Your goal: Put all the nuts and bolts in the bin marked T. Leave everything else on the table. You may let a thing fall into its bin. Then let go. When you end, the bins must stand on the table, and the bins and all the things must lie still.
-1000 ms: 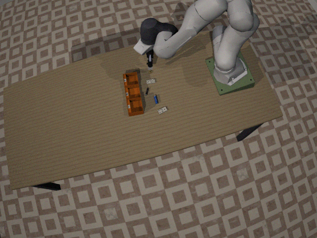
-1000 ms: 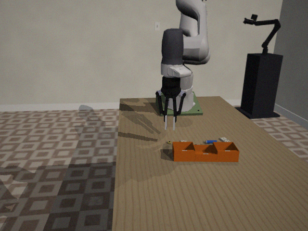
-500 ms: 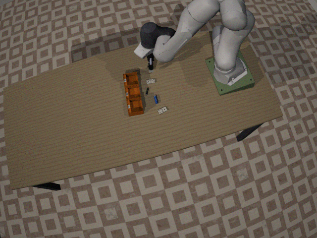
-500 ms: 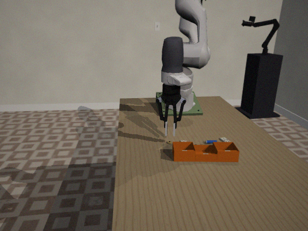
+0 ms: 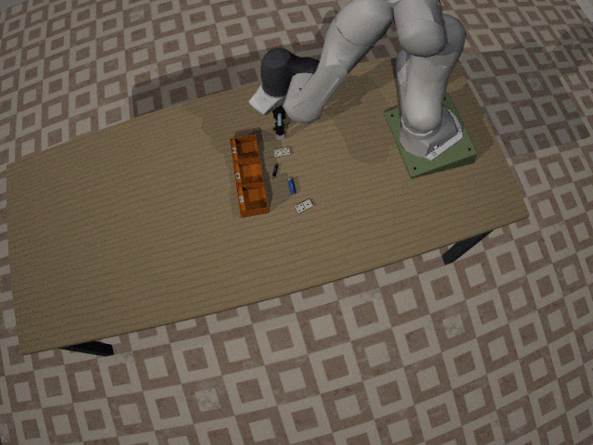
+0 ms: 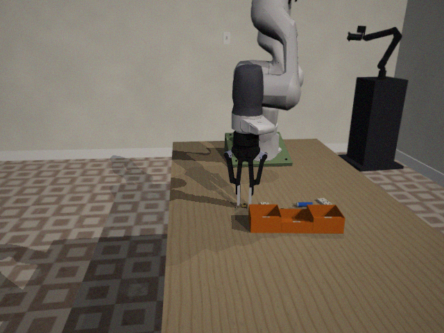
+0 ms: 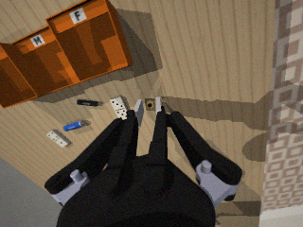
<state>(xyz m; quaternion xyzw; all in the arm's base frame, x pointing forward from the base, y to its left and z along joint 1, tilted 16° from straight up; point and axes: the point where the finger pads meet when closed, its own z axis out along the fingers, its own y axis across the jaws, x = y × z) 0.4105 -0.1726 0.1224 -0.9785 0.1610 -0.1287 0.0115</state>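
Now: hand 4 cm above the brass nut. Round my hand: orange bin (14 cm ahead, 11 cm to the left, 2 cm below); then blue cylinder (19 cm to the left, 4 cm below, 3 cm ahead); then dark rod-like piece (12 cm to the left, 6 cm ahead, 4 cm below).
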